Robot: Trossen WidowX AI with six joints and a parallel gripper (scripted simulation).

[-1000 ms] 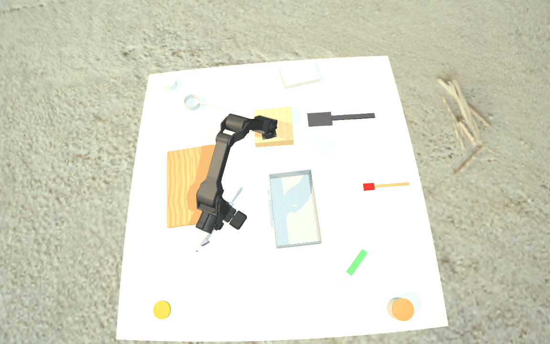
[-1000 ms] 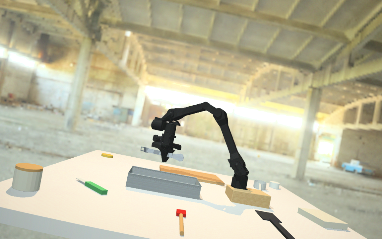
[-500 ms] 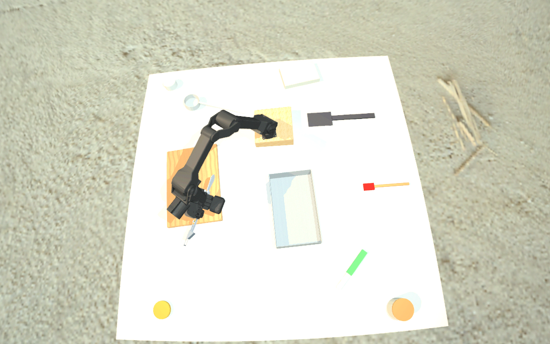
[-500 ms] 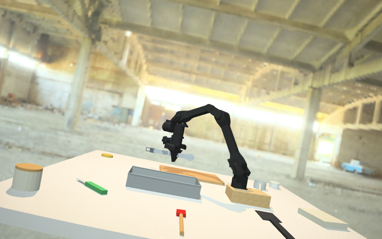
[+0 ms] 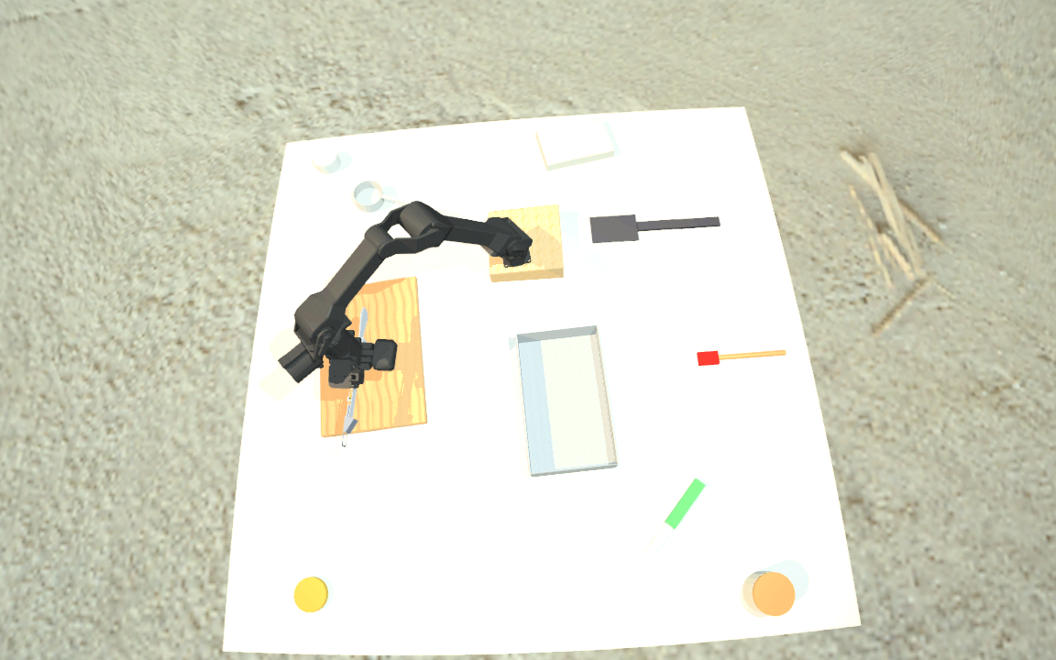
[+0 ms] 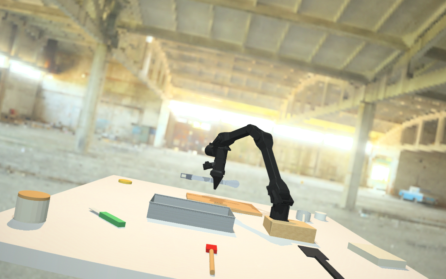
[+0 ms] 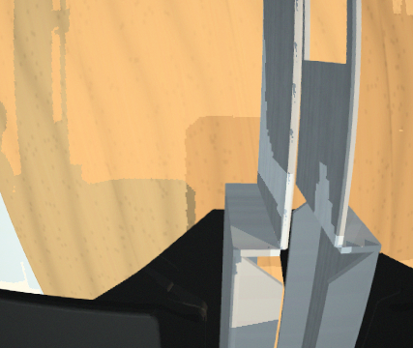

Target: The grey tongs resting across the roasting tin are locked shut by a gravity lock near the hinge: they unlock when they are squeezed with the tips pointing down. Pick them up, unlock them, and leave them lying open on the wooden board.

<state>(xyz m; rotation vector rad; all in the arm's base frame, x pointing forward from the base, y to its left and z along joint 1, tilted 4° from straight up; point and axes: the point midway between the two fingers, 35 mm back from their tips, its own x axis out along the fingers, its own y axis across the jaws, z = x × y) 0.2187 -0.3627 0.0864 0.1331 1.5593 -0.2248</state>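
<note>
Right now my gripper tip is 70 mm above the wooden board and 50 mm past it. Round my gripper tip: roasting tin 410 mm to the left, 140 mm ahead, 50 mm below; then yellow disc 450 mm ahead, 180 mm to the right, 70 mm below; then green-handled tool 580 mm to the left, 430 mm ahead, 70 mm below.
</note>
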